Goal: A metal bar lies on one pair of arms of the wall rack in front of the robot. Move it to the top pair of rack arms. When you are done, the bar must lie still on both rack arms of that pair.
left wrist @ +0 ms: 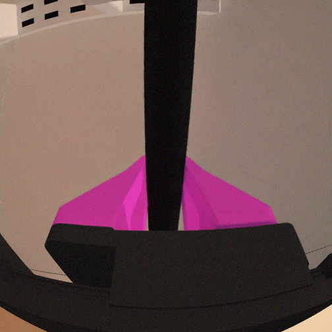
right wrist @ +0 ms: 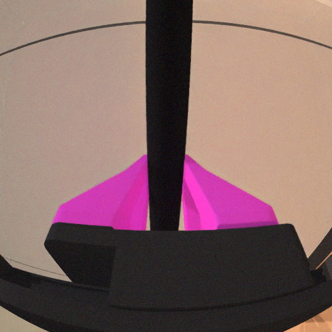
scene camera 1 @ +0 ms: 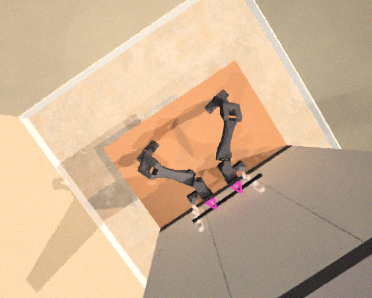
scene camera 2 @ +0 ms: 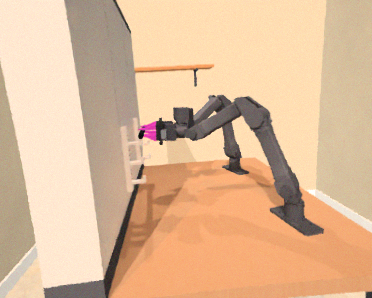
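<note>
The black metal bar is held level in front of the pale wall rack. In scene camera 2, its near end appears a little above the near top rack arm; contact with the far top arm is hidden. My left gripper is shut on the bar. My right gripper is shut on the bar nearer its other end. In scene camera 2, the two grippers overlap at the bar.
The grey wall stands directly behind the rack. Lower rack arms stick out below the bar. The orange table carries both arm bases. An orange shelf with a dark bracket is on the far wall.
</note>
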